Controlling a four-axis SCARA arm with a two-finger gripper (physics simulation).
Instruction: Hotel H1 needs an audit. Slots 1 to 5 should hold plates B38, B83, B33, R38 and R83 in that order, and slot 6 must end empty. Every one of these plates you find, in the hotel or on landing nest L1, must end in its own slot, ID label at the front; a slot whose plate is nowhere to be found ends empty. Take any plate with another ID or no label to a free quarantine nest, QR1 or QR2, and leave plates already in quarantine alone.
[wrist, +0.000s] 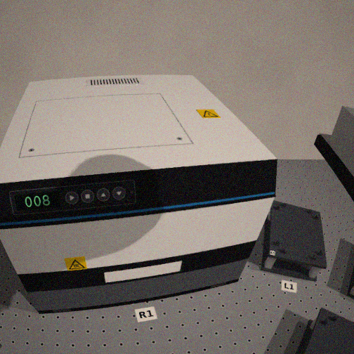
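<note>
Landing nest L1 (297, 235) is a dark, flat stand with small fittings near its corners, at the right beside the white device. No plate shows on its top. A small white tag on its front left corner is too small to read, and the L1 label (289, 286) lies in front of it. A dark and grey part of my gripper (345, 135) juts in at the right edge; the gripper is open, with no plate on it, and its fingertips are out of view. Hotel H1, its plates and nests QR1 and QR2 cannot be made out in this view.
A big white device (220, 220) with a green 008 display fills the left and middle, with the R1 label (146, 314) before it. Another dark stand (332, 335) is cut off at the lower right corner. The perforated deck (200, 330) runs along the front.
</note>
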